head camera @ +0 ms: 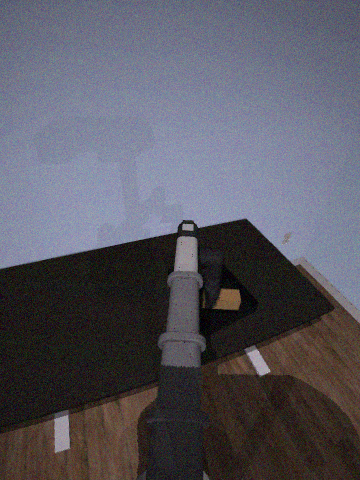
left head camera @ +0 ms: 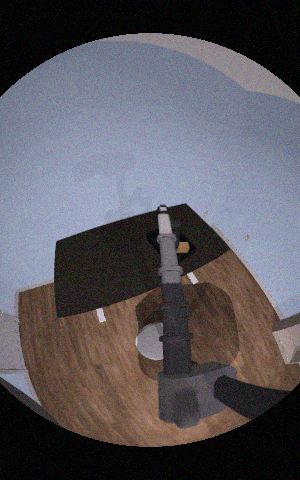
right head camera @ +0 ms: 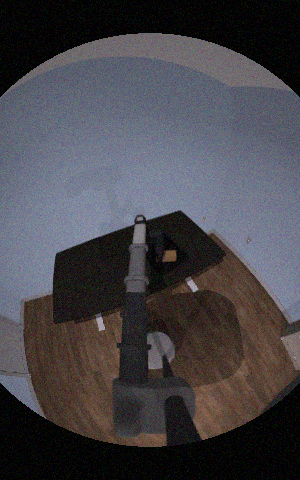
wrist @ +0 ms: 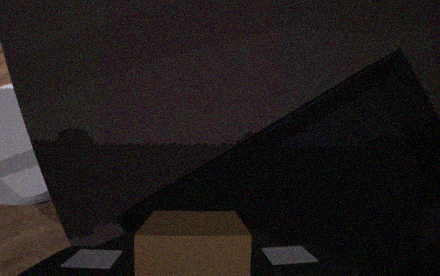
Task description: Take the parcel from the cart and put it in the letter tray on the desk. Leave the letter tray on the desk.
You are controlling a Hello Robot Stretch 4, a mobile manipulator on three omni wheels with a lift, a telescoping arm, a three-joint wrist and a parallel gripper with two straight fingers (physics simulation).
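Places are measured from the robot's base along level axes (x ahead, y left, z up), in centimetres.
Where they show: gripper, between the fingertips: (head camera: 208, 302) (right head camera: 159, 258) (wrist: 194, 243); robot's base, origin of its link: (left head camera: 155, 339) (right head camera: 153, 348).
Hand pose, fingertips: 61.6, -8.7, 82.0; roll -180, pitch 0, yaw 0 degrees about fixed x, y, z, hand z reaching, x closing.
Note:
Things, the pixels of their top centre, and the offset from my fingertips, as dx, dy, dz. Level surfaces: height alone.
- tan box, centre of its top: (head camera: 221, 294) (right head camera: 165, 253) (left head camera: 178, 244) -0.1, -4.4, +5.2
- black letter tray, centre of its top: (wrist: 340, 237) (head camera: 210, 285) (right head camera: 161, 248) (left head camera: 170, 240) +13.8, -2.3, -6.5
- dark desk, height of its surface: dz -12.8
The parcel, a tan box (head camera: 229, 299) (left head camera: 184, 247) (right head camera: 170, 256) (wrist: 193, 255), is between the fingers of my gripper (head camera: 214, 298) (wrist: 194, 243). My gripper is shut on it. Both are over the black letter tray (head camera: 249, 302) (wrist: 320, 180), which lies on the dark desk (head camera: 100, 310) (left head camera: 100, 265) (right head camera: 90, 275) (wrist: 150, 75) near its right end. The arm hides part of the tray in the head view. The height of the parcel above the tray floor is hard to tell in the dim light. The cart does not show in these views.
My extended arm (head camera: 184, 305) (left head camera: 170, 260) (right head camera: 136, 265) reaches over the desk. A pale wall (head camera: 150, 100) stands behind the desk. White desk feet (head camera: 62, 431) show on the wooden floor. A round white base (left head camera: 150, 341) (right head camera: 161, 350) (wrist: 17, 140) stands in front of the desk.

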